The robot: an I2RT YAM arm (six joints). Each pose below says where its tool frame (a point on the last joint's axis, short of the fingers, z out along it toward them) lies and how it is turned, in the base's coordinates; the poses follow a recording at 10 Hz.
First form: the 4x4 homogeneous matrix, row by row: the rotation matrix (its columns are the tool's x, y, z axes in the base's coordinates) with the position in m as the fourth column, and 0 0 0 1 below. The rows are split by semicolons.
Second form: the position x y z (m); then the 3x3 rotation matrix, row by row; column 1 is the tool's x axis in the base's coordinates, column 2 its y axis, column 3 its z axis. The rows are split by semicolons. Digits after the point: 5 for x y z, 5 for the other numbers.
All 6 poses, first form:
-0.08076, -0.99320, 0.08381, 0.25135; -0.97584, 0.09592, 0.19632, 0.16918; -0.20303, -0.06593, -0.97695, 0.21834; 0, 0, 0, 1
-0.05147, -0.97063, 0.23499, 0.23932; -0.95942, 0.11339, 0.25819, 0.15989; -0.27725, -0.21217, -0.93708, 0.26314; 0, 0, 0, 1
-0.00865, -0.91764, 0.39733, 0.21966; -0.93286, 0.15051, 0.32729, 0.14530; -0.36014, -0.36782, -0.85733, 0.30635; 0, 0, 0, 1
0.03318, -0.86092, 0.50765, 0.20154; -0.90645, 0.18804, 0.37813, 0.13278; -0.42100, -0.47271, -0.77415, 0.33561; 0, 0, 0, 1
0.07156, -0.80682, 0.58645, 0.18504; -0.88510, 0.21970, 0.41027, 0.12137; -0.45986, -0.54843, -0.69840, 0.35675; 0, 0, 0, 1
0.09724, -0.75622, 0.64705, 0.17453; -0.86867, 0.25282, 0.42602, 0.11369; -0.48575, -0.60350, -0.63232, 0.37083; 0, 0, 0, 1
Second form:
0.25135, 0.16918, 0.21834; -0.08076, -0.99320, 0.08381; -0.97584, 0.09592, 0.19632; -0.20303, -0.06593, -0.97695
0.23932, 0.15989, 0.26314; -0.05147, -0.97063, 0.23499; -0.95942, 0.11339, 0.25819; -0.27725, -0.21217, -0.93708
0.21966, 0.14530, 0.30635; -0.00865, -0.91764, 0.39733; -0.93286, 0.15051, 0.32729; -0.36014, -0.36782, -0.85733
0.20154, 0.13278, 0.33561; 0.03318, -0.86092, 0.50765; -0.90645, 0.18804, 0.37813; -0.42100, -0.47271, -0.77415
0.18504, 0.12137, 0.35675; 0.07156, -0.80682, 0.58645; -0.88510, 0.21970, 0.41027; -0.45986, -0.54843, -0.69840
0.17453, 0.11369, 0.37083; 0.09724, -0.75622, 0.64705; -0.86867, 0.25282, 0.42602; -0.48575, -0.60350, -0.63232

